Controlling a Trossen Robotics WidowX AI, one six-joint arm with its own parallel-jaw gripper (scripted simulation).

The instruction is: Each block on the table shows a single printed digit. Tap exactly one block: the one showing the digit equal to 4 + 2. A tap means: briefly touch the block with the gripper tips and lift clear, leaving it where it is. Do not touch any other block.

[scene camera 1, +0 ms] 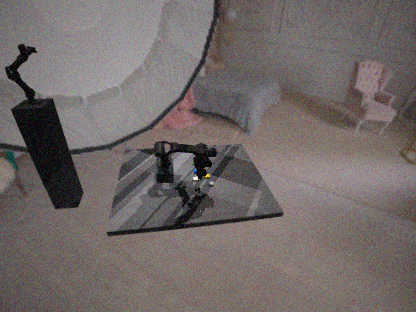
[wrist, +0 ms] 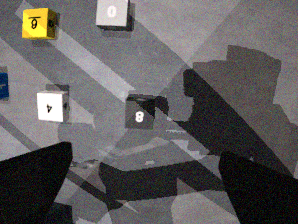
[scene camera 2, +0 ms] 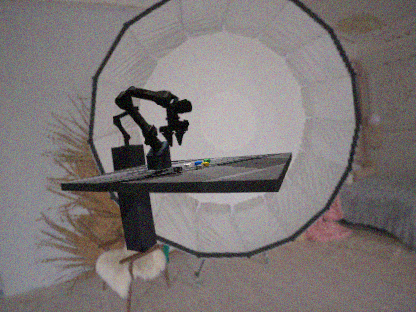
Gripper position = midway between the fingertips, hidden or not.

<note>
My gripper (wrist: 147,156) is open, with nothing in its grasp. Further things: a white block (wrist: 53,105), a yellow block (wrist: 36,27) and a dark grey block (wrist: 139,113).
</note>
